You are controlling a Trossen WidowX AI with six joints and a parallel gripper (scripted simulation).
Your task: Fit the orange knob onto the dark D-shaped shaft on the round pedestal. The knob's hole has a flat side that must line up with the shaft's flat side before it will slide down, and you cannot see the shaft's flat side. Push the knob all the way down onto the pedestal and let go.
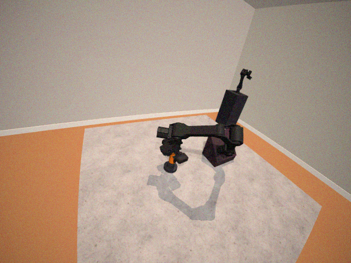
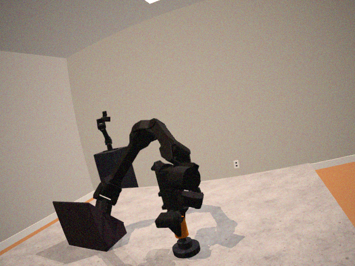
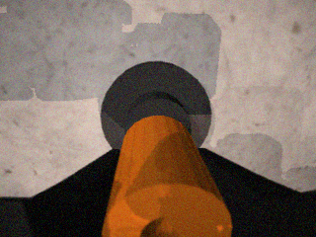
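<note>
My gripper tip is now 2 cm below the orange knob. From my gripper tip the other things lie so: round pedestal 4 cm below.
</note>
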